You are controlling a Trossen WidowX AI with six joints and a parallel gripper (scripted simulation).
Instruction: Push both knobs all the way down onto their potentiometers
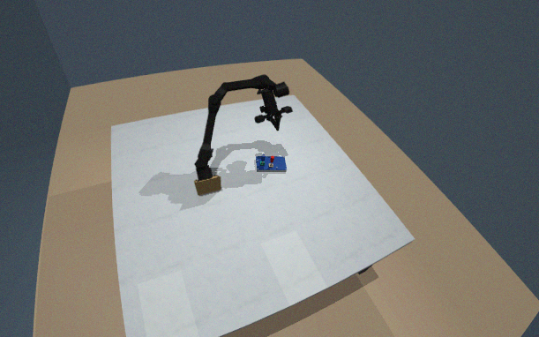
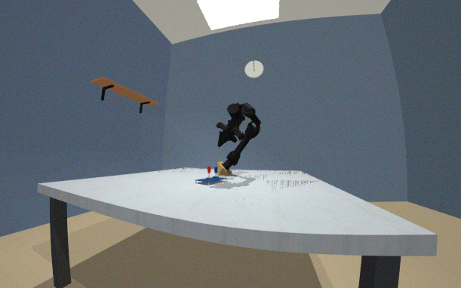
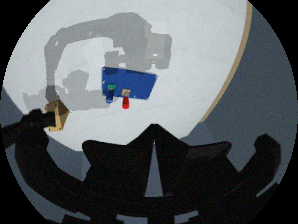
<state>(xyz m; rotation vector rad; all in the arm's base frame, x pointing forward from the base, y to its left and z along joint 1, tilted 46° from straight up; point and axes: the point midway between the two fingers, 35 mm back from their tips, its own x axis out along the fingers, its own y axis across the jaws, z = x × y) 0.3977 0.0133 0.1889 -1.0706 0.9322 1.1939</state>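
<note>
Now: the red knob 4 cm behind my gripper tip, 8 cm to the right of it and 13 cm below it.
</note>
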